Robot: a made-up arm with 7 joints.
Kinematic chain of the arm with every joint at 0, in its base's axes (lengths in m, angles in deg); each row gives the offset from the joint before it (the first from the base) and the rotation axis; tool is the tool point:
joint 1: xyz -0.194 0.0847 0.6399 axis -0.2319 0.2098 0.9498
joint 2: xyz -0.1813 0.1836 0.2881 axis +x
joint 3: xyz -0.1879 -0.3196 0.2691 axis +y
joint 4: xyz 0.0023 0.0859 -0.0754 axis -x
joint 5: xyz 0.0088 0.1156 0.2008 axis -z
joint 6: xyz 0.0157 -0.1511 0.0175 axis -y
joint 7: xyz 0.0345 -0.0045 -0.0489 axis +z
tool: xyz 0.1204 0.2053 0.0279
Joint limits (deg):
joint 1: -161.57..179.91
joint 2: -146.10..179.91
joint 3: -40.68..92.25
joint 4: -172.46..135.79
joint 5: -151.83..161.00
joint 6: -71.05..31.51
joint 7: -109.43..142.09
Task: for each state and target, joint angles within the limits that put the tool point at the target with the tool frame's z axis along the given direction. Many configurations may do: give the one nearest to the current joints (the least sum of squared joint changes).
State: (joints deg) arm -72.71 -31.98 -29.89 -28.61 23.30 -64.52 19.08
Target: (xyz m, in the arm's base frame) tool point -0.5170 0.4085 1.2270 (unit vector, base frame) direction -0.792 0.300 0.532
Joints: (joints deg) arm -93.41 17.70 -40.68 -3.50 22.15 -23.50 16.30
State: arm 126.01 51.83 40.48 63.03 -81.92 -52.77 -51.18
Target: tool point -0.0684 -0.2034 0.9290 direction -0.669 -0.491 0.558
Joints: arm 136.69 71.27 40.97 75.75 -64.65 -62.19 -53.67
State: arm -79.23 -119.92 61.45 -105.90 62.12 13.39 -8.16
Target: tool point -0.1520 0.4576 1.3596 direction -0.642 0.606 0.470
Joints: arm -103.03 -102.89 51.90 -129.24 56.77 -14.86 -2.98
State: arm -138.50 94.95 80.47 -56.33 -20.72 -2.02 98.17
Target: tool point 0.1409 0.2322 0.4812 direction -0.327 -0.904 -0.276
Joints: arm -142.75 99.71 83.67 -41.64 -40.48 -31.82 119.28
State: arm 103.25 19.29 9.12 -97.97 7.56 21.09 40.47
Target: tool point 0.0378 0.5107 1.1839 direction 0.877 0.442 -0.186
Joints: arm 147.82 7.27 2.52 -96.12 0.76 21.80 25.37
